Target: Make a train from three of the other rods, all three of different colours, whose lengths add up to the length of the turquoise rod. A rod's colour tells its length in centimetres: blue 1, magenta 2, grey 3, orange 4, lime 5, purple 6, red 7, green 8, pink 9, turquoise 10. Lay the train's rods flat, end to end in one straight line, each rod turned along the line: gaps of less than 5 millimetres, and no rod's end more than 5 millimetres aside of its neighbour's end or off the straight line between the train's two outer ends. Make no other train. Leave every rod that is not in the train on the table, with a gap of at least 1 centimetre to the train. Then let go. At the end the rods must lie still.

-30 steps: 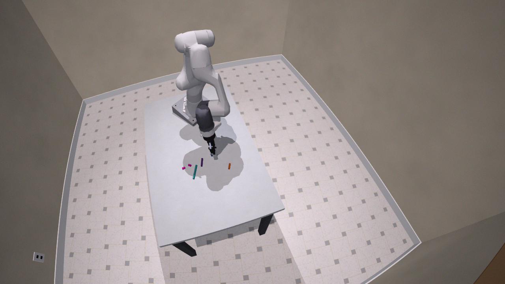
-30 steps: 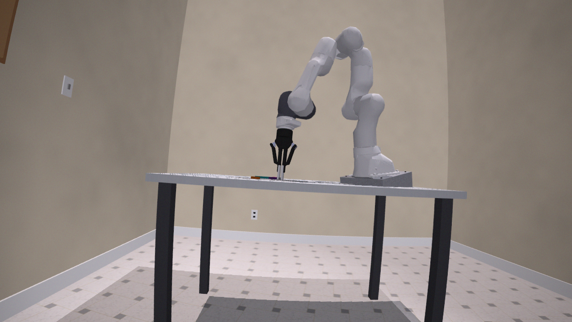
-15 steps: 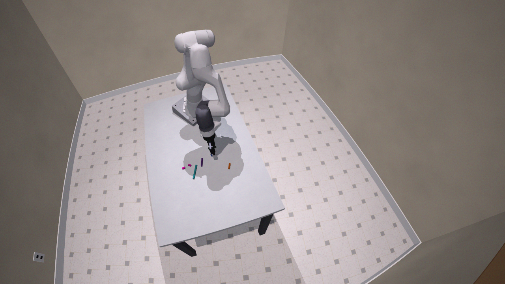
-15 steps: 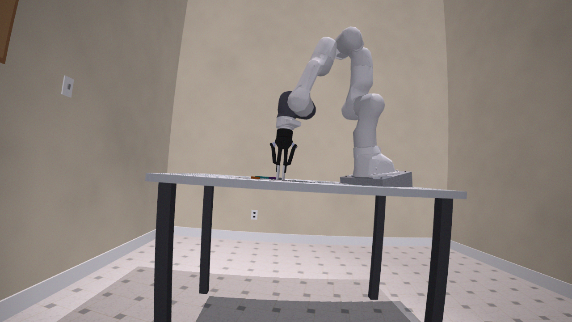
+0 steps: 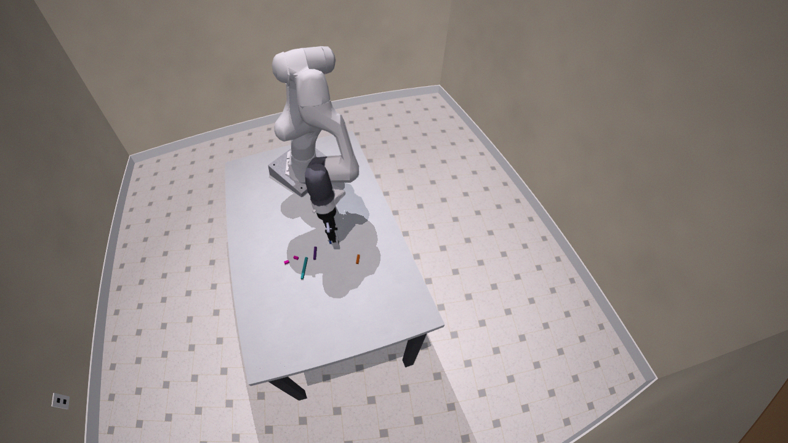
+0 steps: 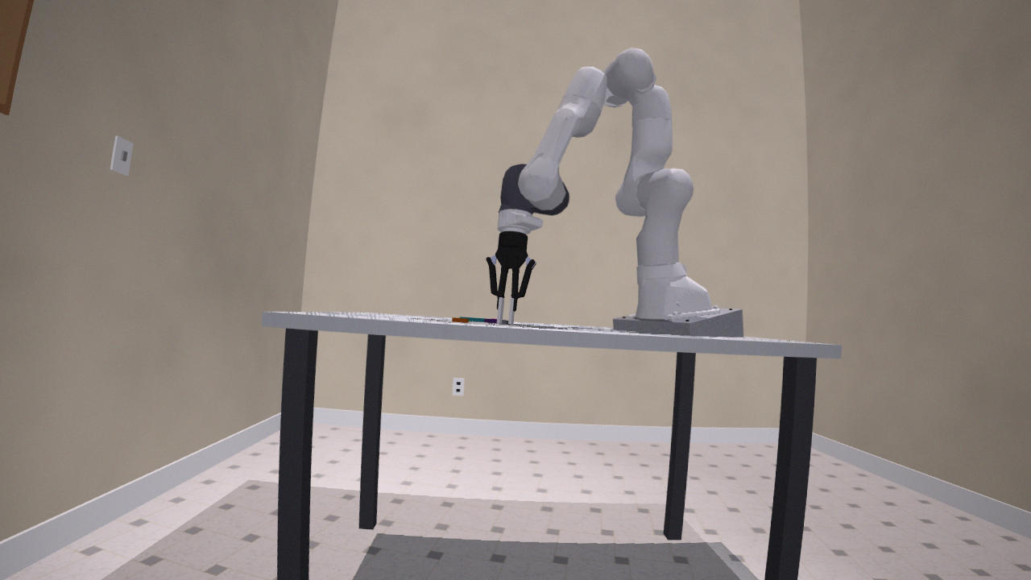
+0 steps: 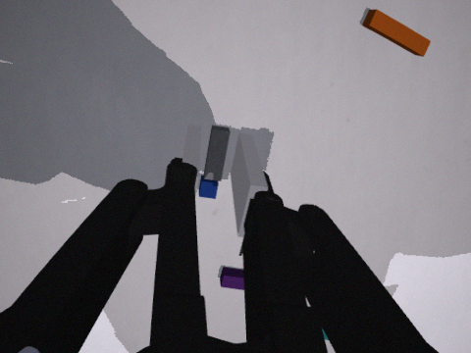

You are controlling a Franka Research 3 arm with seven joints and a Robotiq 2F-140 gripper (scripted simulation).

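My gripper is now 30 mm above the grey rod. The rest, counted from my hand: orange rod: 110 mm ahead, 70 mm to the left, 30 mm below; purple rod: 30 mm ahead, 90 mm to the right, 30 mm below; blue rod: 20 mm to the right, 30 mm below.
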